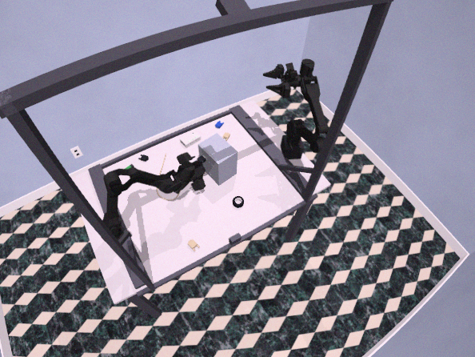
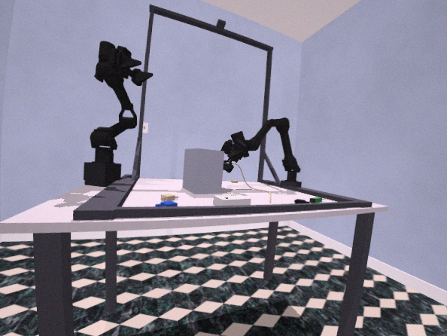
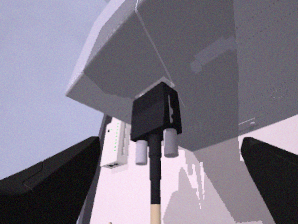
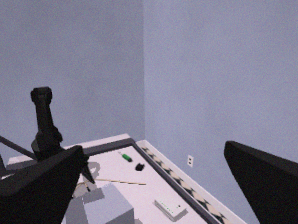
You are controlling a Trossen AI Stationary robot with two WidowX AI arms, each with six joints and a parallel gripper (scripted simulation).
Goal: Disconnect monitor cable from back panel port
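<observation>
Right now my left hand is 20 mm short of the grey box, 130 mm to the left of it and 50 mm above it.
</observation>
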